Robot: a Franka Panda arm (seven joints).
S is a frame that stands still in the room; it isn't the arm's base.
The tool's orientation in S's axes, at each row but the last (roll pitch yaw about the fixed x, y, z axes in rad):
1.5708 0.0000 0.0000
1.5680 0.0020 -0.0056
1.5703 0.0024 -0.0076
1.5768 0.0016 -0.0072
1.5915 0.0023 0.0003
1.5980 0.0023 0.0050
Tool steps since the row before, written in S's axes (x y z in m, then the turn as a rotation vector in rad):
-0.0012 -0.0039 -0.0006 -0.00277 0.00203 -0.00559
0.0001 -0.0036 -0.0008 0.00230 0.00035 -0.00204
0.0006 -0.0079 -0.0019 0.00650 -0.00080 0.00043
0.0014 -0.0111 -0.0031 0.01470 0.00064 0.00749
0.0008 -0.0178 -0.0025 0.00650 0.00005 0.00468
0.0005 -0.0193 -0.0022 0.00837 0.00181 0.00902
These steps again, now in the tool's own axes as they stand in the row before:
-0.0012 -0.0006 0.0039 -0.00277 -0.00559 -0.00203
0.0001 -0.0008 0.0036 0.00230 -0.00203 -0.00037
0.0007 -0.0019 0.0079 0.00650 0.00045 0.00075
0.0015 -0.0030 0.0111 0.01468 0.00751 -0.00079
0.0008 -0.0021 0.0178 0.00649 0.00469 -0.00015
0.0004 -0.0017 0.0194 0.00836 0.00899 -0.00201

